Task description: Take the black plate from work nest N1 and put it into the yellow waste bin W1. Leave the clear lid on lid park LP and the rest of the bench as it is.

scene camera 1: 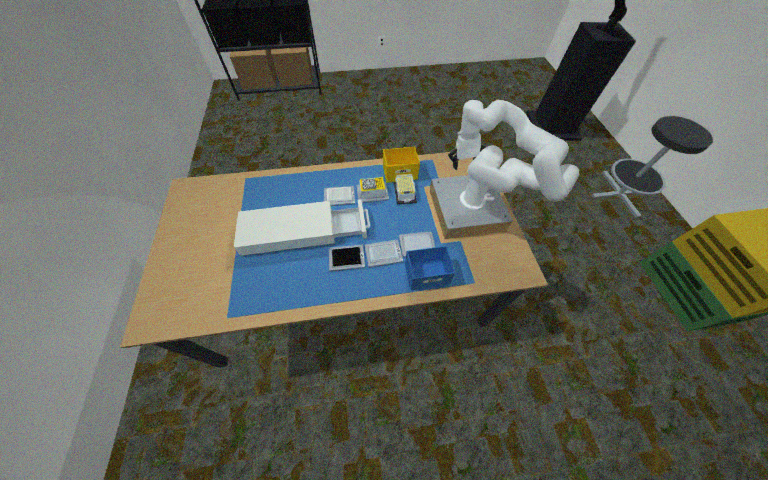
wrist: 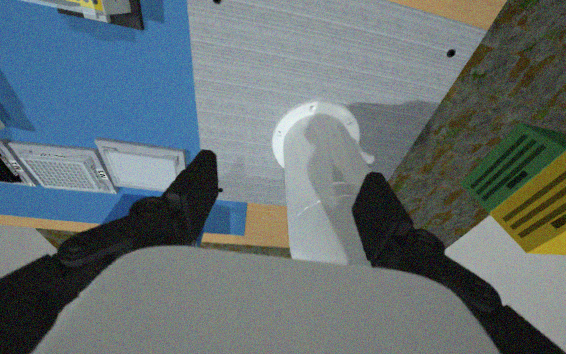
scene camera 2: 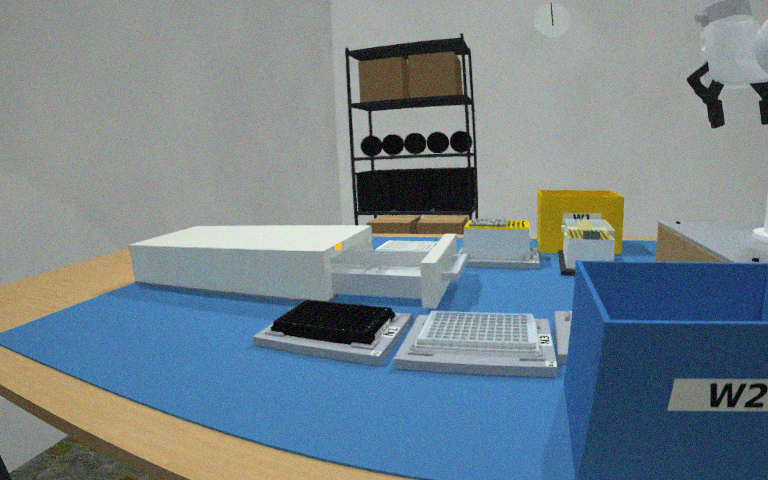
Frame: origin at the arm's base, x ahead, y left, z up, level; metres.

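Seen in the pictures: gripper, fingertip midpoint: [scene camera 1: 464, 166] [wrist: 289, 181] [scene camera 2: 743, 125]; arm's base, link origin: [scene camera 1: 472, 200] [wrist: 314, 141].
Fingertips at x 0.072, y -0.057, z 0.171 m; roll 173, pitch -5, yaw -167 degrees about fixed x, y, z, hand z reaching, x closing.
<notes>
Pixels of each thing's top centre, then the offset from my fingertips to it. "pt": a spot on its surface instead.
- black plate, top centre: [scene camera 2: 332, 314] [scene camera 1: 346, 255] 0.539 m ahead, 0.353 m left, 0.231 m down
- N3, top centre: [scene camera 2: 479, 326] [wrist: 61, 175] [scene camera 1: 383, 251] 0.366 m ahead, 0.325 m left, 0.231 m down
- yellow bin W1, top centre: [scene camera 2: 578, 193] [scene camera 1: 401, 156] 0.280 m ahead, 0.211 m right, 0.138 m down
- grey nest, surface spot: [wrist: 145, 170] [scene camera 1: 418, 241] pt 0.201 m ahead, 0.263 m left, 0.238 m down
- blue bin W2, top centre: [scene camera 2: 706, 286] [scene camera 1: 430, 261] 0.167 m ahead, 0.427 m left, 0.138 m down
- tip box, top centre: [scene camera 2: 497, 221] [scene camera 1: 372, 183] 0.432 m ahead, 0.052 m right, 0.181 m down
- smaller box, top centre: [scene camera 2: 588, 224] [scene camera 1: 405, 182] 0.256 m ahead, 0.060 m right, 0.180 m down
The black plate [scene camera 1: 346, 256] [scene camera 2: 333, 321] sits on nest N1 [scene camera 1: 334, 267] [scene camera 2: 362, 352], left of the white plate on N3 [scene camera 2: 478, 329]; its edge shows in the wrist view. The yellow bin W1 [scene camera 1: 390, 171] [scene camera 2: 549, 226] stands at the back of the blue mat. A pale, flat piece lies on a grey nest [scene camera 1: 417, 243] [wrist: 145, 170] right of N3; its label is unreadable, so I cannot tell whether this is the clear lid on LP. My gripper [scene camera 1: 468, 161] [scene camera 2: 740, 118] [wrist: 289, 181] is open and empty, high above the bench's right side, far from the black plate.
A white housing [scene camera 1: 283, 227] [scene camera 2: 243, 260] with an open drawer stands behind N1. The blue bin W2 [scene camera 1: 430, 271] [scene camera 2: 668, 350] stands front right. A tip box [scene camera 1: 372, 186] [scene camera 2: 498, 243] and a smaller box [scene camera 1: 404, 186] [scene camera 2: 589, 246] stand near W1.
</notes>
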